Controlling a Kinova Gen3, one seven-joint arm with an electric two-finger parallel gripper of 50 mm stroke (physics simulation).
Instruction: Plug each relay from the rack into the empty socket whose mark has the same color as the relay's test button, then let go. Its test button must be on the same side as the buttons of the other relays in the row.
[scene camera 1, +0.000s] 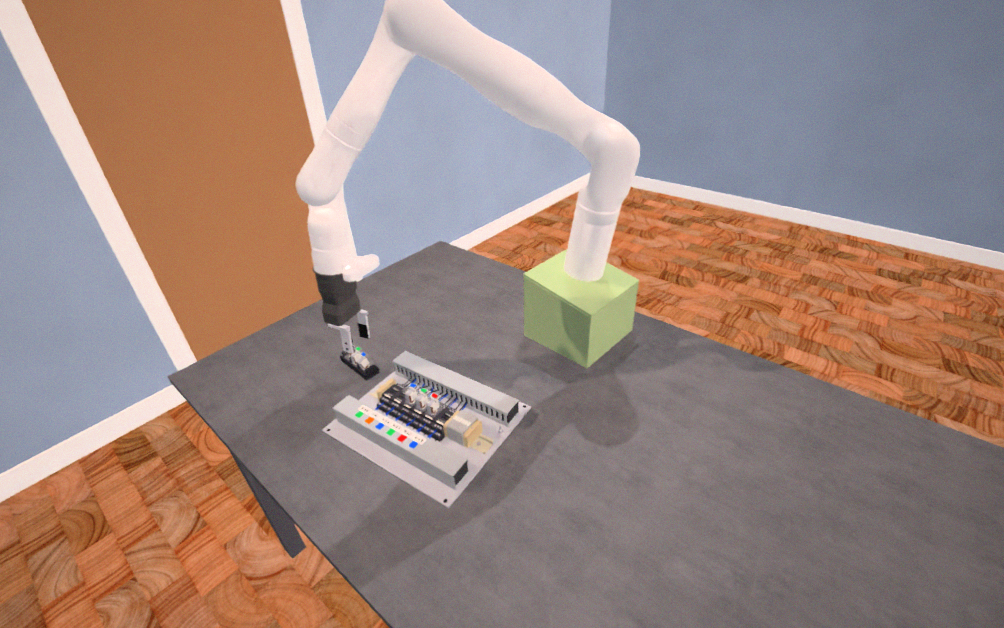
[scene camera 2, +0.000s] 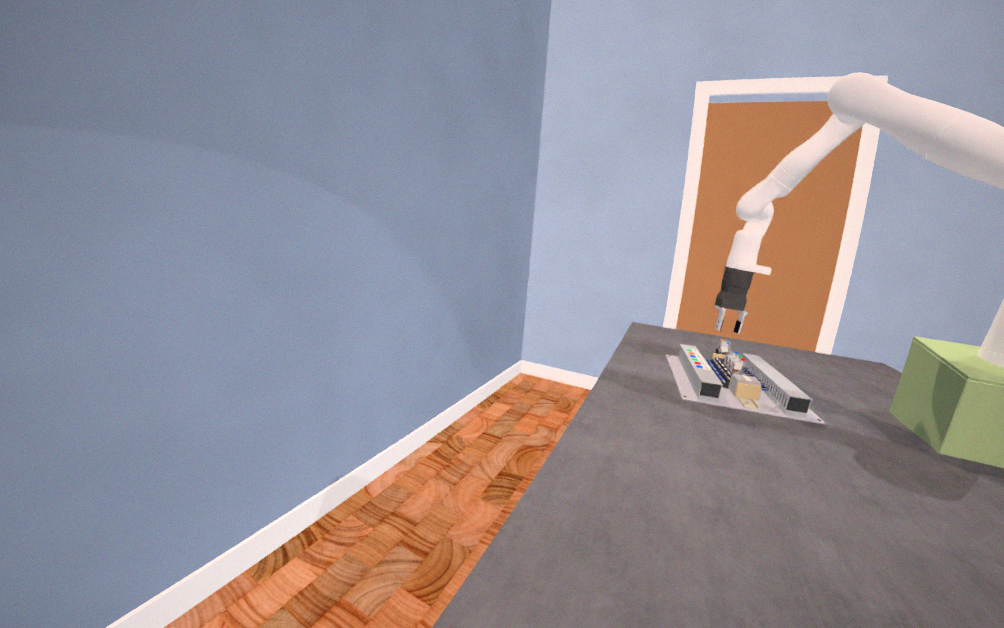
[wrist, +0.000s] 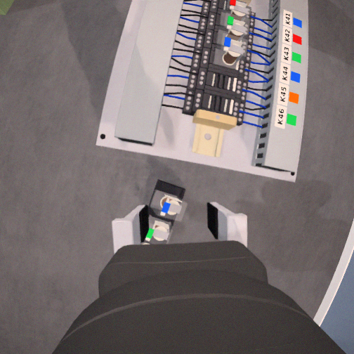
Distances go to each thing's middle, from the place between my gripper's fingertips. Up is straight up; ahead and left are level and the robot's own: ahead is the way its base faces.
Scene:
I see my gripper 21 cm to the right of the light panel (scene camera 1: 430, 486), 9 cm above it and 4 cm short of it.

